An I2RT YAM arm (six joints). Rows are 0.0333 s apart.
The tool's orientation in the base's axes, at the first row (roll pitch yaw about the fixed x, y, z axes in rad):
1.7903 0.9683 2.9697
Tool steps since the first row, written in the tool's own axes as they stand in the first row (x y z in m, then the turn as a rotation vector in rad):
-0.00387 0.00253 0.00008 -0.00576 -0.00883 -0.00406
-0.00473 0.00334 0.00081 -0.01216 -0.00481 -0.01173
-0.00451 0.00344 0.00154 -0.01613 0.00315 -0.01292
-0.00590 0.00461 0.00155 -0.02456 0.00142 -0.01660
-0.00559 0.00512 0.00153 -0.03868 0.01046 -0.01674
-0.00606 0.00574 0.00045 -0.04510 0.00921 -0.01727
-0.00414 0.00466 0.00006 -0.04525 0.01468 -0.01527
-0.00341 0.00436 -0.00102 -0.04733 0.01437 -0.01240
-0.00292 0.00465 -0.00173 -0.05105 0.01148 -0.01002
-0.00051 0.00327 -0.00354 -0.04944 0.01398 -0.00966
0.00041 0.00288 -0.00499 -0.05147 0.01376 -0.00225
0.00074 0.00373 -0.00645 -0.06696 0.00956 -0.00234
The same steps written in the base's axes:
0.00028 0.00059 0.00458 0.00849 -0.00745 0.00036
0.00040 0.00147 0.00564 0.00639 -0.01379 0.00881
0.00045 0.00221 0.00543 0.00219 -0.01248 0.01663
0.00035 0.00249 0.00722 0.00694 -0.01733 0.02307
-0.00022 0.00269 0.00725 0.00795 -0.01565 0.03972
-0.00080 0.00185 0.00811 0.01229 -0.01721 0.04438
-0.00119 0.00130 0.00598 0.00893 -0.01343 0.04729
-0.00174 0.00025 0.00535 0.01131 -0.01107 0.04847
-0.00248 -0.00026 0.00519 0.01639 -0.01023 0.04965
-0.00340 -0.00219 0.00267 0.01373 -0.00886 0.04966
-0.00412 -0.00359 0.00187 0.01758 -0.00224 0.05030
-0.00545 -0.00462 0.00225 0.02936 -0.00530 0.06075

